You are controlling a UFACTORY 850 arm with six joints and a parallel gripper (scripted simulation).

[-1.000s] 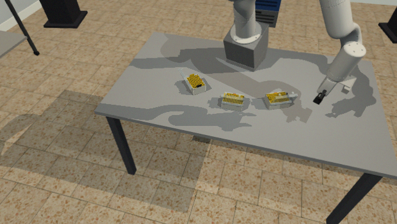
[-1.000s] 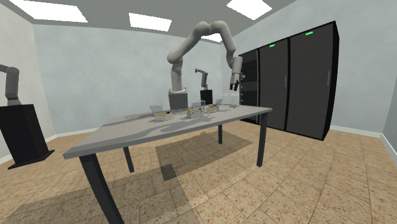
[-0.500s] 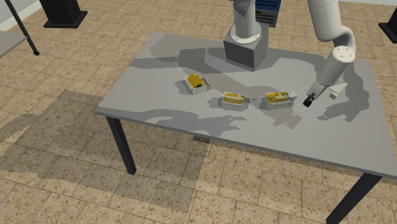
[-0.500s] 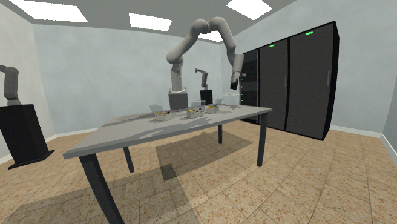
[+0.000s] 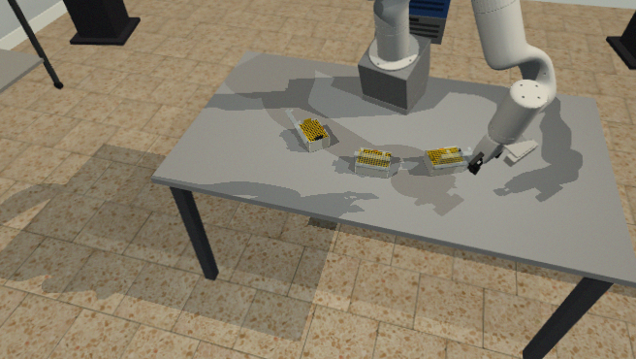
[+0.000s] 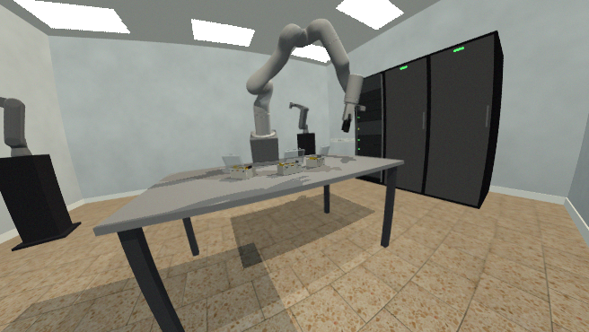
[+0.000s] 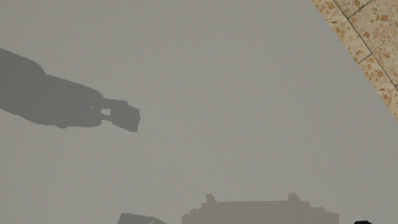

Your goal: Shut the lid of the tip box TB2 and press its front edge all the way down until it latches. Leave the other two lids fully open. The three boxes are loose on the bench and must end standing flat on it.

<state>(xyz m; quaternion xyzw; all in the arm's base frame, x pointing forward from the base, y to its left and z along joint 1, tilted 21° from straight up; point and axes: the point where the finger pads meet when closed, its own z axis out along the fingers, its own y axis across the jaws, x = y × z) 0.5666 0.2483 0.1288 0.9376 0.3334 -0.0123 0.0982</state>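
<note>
Right now the yellow rack is 340 mm behind my hand, 530 mm to the right of it and 180 mm below it. Also, from my hand: clear lid 320 mm behind, 580 mm to the right, 140 mm below.
</note>
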